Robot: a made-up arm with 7 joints.
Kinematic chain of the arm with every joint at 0, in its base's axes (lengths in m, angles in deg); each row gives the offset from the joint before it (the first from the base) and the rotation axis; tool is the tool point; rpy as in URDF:
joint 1: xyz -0.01 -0.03 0.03 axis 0 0.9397 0.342
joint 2: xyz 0.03 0 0.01 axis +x
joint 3: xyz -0.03 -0.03 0 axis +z
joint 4: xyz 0.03 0 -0.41 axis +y
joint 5: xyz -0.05 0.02 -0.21 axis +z
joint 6: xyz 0 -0.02 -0.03 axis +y
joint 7: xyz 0 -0.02 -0.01 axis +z
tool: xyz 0.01 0.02 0.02 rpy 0 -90 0
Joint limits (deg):
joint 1: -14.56..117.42
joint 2: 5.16..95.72
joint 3: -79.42..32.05
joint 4: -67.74..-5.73
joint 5: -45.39..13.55
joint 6: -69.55..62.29
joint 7: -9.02..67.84
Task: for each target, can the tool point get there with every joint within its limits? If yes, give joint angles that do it. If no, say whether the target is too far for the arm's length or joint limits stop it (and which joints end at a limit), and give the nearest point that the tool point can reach.
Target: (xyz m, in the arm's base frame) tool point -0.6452 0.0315 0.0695
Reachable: yes | joints 95.60 28.31 0.36 -19.06 -20.06 12.86 47.92
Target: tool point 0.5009 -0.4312 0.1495
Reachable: no: joint limits stop it (at a limit: joint 1, joint 2, joint 4, joint 5, joint 7) | nearest point 0.3112 -0.1583 -0.4374 | short by 0.675 m
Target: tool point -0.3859 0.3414 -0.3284
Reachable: yes | joints 46.73 47.40 -32.75 -27.58 7.55 -0.22 28.13
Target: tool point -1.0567 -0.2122 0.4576
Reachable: no: too far | nearest point -0.6194 -0.1348 0.2794 | short by 0.479 m
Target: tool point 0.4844 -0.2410 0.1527
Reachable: no: joint limits stop it (at a limit: joint 1, joint 2, joint 4, joint 5, joint 7) | nearest point 0.3379 -0.0987 -0.4247 | short by 0.612 m
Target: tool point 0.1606 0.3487 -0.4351
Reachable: yes | joints -0.07 39.94 2.77 -50.92 -23.86 -33.78 35.24
